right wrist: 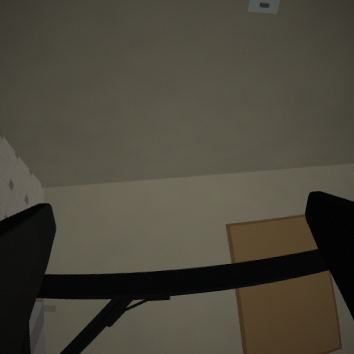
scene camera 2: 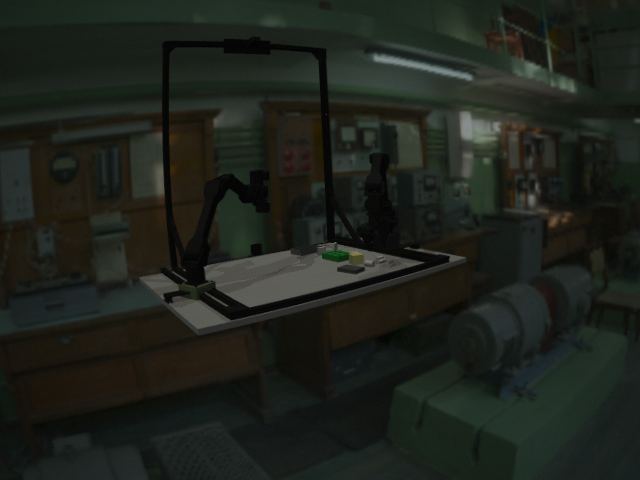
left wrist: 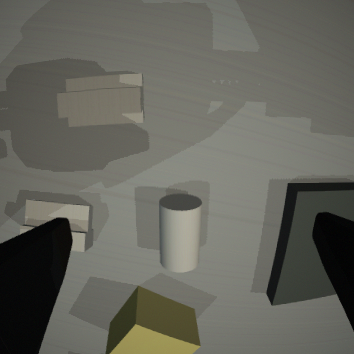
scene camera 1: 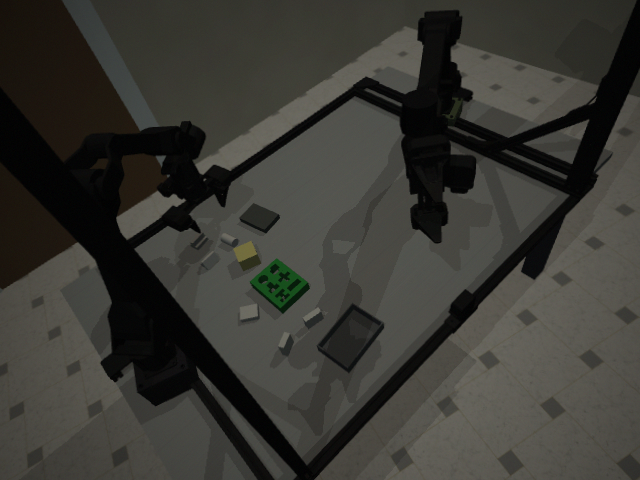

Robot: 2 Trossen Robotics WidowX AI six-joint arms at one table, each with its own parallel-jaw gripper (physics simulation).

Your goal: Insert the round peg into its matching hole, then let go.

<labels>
My left gripper is open, with nothing in its grasp. Also in view: a yellow block. My right gripper is open, with nothing in its grasp. A green hole board rests on the table. A dark tray rests on the table. A dark flat plate sits on the table.
</labels>
